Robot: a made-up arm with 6 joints. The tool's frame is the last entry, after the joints. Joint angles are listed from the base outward. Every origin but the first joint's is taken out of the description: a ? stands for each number. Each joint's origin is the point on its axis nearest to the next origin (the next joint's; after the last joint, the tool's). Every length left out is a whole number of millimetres.
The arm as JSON. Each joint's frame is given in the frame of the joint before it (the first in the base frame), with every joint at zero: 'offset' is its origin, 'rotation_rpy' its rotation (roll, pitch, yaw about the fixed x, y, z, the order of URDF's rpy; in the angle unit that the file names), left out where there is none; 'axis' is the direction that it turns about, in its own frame. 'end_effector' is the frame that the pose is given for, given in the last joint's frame.
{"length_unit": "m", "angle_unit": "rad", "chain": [
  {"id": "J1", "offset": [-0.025, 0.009, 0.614], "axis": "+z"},
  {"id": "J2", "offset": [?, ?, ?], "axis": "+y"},
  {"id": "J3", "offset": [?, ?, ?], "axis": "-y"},
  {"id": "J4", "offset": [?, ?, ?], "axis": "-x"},
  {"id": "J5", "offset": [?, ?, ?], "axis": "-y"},
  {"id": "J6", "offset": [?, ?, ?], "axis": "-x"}
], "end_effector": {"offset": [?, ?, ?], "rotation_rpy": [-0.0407, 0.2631, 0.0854]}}
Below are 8 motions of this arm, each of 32 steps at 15 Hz.
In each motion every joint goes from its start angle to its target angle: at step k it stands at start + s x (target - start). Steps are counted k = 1, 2, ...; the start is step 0. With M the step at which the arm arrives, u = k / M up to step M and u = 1 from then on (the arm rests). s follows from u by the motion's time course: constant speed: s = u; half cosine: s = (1 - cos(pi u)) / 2; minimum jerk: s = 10 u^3 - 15 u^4 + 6 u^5.
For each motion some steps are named. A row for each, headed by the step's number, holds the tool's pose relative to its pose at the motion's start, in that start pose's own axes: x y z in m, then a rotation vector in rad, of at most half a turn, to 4 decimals.
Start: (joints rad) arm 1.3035 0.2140 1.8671 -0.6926 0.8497 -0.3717
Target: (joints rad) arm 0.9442 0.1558 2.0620 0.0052 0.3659 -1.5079
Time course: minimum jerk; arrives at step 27
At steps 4, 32:
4: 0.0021 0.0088 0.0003 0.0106 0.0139 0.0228
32: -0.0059 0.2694 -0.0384 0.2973 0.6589 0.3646

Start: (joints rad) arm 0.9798 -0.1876 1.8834 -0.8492 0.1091 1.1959
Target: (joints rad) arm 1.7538 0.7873 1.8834 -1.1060 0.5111 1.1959
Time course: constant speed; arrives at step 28
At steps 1, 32:
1: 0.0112 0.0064 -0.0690 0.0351 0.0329 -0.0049
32: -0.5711 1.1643 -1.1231 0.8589 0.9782 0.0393

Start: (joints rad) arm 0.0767 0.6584 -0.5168 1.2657 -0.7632 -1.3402
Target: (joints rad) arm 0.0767 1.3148 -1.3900 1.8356 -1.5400 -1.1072
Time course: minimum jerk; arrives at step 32
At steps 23, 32:
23: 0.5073 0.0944 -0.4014 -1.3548 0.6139 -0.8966
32: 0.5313 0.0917 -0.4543 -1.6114 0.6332 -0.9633

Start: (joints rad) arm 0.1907 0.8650 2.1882 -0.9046 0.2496 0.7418
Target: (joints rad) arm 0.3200 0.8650 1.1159 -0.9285 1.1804 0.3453
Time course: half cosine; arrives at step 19
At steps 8, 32:
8: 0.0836 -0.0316 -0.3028 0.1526 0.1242 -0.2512
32: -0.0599 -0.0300 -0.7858 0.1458 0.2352 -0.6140

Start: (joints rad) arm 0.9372 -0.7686 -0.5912 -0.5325 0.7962 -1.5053
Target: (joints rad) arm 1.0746 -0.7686 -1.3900 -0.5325 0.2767 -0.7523
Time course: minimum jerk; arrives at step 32
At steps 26, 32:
26: -0.5678 -0.5344 0.1082 -0.4168 0.4224 -1.3739
32: -0.6087 -0.5443 0.1127 -0.4263 0.4654 -1.4382

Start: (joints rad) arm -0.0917 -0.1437 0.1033 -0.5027 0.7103 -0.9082
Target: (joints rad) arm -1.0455 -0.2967 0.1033 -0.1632 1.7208 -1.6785
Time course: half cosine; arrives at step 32
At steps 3, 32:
3: -0.0025 0.0063 0.0176 -0.0115 -0.0243 0.0216
32: -0.3225 0.4304 0.2628 -0.7463 -0.0713 1.1600

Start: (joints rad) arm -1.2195 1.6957 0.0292 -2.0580 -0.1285 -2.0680
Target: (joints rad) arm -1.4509 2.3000 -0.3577 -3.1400 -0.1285 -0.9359
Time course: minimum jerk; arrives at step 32
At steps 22, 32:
22: 0.4114 0.8270 0.4873 -0.0098 -0.4488 0.6057
32: 0.4001 0.9922 0.6251 -0.0300 -0.5719 0.7311

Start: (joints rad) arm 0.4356 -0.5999 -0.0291 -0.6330 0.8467 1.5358
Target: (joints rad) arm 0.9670 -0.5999 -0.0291 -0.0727 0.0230 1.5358
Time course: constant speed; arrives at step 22
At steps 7, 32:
7: -0.0188 0.0686 0.0110 -0.0858 -0.1516 0.3234
32: -0.1133 0.1680 -0.0130 -0.3562 -0.5066 0.8969

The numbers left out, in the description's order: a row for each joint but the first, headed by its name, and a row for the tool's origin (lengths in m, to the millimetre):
J2: 0.154 -0.013 0.0
J3: 0.002 0.0 1.192
J4: 0.631 0.0 0.269
J5: 0.0 0.023 0.011
J6: 0.227 0.0 -0.025
tool: 0.0 0.028 -0.023

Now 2 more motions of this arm.
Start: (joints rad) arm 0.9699 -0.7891 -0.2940 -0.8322 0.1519 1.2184
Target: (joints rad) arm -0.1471 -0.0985 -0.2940 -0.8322 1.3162 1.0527
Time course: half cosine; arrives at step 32
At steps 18, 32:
18: 0.4411 -0.2958 -0.1977 -0.1471 0.2596 -1.0840
32: 0.3718 -0.6877 -0.4268 -0.4327 0.3331 -1.7879

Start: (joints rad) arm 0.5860 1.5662 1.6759 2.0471 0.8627 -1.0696
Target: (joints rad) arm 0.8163 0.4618 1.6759 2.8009 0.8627 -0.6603
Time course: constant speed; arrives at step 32
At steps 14, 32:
14: -0.5830 -0.4158 0.5881 -0.6157 0.1359 -0.3868
32: -1.6508 -0.4083 1.1447 -1.1387 0.5031 -0.9926

